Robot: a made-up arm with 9 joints. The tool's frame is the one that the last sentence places.
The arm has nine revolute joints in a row. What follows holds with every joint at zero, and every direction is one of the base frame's.
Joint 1 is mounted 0.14 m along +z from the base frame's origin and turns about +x.
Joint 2 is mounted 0.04 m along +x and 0.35 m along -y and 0.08 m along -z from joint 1 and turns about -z.
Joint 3 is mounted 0.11 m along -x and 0.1 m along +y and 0.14 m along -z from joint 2 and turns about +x.
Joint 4 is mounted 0.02 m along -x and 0.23 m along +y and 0.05 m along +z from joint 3 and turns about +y.
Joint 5 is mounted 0.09 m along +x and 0.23 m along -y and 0.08 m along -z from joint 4 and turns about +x.
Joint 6 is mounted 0.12 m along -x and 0.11 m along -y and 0.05 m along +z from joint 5 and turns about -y.
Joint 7 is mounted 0.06 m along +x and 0.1 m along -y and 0.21 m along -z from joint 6 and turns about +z.
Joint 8 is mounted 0.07 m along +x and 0.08 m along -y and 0.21 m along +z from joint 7 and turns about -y.
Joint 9 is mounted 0.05 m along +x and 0.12 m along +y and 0.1 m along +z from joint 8 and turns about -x.
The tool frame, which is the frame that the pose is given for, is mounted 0.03 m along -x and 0.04 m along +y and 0.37 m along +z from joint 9; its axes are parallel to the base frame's.
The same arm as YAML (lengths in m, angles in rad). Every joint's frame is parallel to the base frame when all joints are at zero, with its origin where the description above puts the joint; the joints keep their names.
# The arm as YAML. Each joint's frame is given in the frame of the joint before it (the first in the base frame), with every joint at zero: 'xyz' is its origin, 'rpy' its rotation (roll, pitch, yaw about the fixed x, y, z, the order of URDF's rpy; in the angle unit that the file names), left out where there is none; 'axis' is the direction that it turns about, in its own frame. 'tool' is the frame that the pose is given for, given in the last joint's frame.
units:
  length: m
  angle: rad
joints:
  - name: joint 1
    type: revolute
    origin:
      xyz: [0.0, 0.0, 0.14]
    axis: [1.0, 0.0, 0.0]
  - name: joint 2
    type: revolute
    origin:
      xyz: [0.04, -0.35, -0.08]
    axis: [0.0, 0.0, -1.0]
  - name: joint 3
    type: revolute
    origin:
      xyz: [-0.11, 0.1, -0.14]
    axis: [1.0, 0.0, 0.0]
  - name: joint 4
    type: revolute
    origin:
      xyz: [-0.02, 0.23, 0.05]
    axis: [0.0, 1.0, 0.0]
  - name: joint 5
    type: revolute
    origin:
      xyz: [0.09, -0.23, -0.08]
    axis: [1.0, 0.0, 0.0]
  - name: joint 6
    type: revolute
    origin:
      xyz: [-0.12, -0.11, 0.05]
    axis: [0.0, -1.0, 0.0]
  - name: joint 7
    type: revolute
    origin:
      xyz: [0.06, -0.1, -0.21]
    axis: [0.0, 0.0, 1.0]
  - name: joint 8
    type: revolute
    origin:
      xyz: [0.07, -0.08, 0.21]
    axis: [0.0, -1.0, 0.0]
  - name: joint 9
    type: revolute
    origin:
      xyz: [0.05, 0.12, 0.1]
    axis: [-1.0, 0.0, 0.0]
tool:
  origin:
    xyz: [-0.03, 0.04, 0.37]

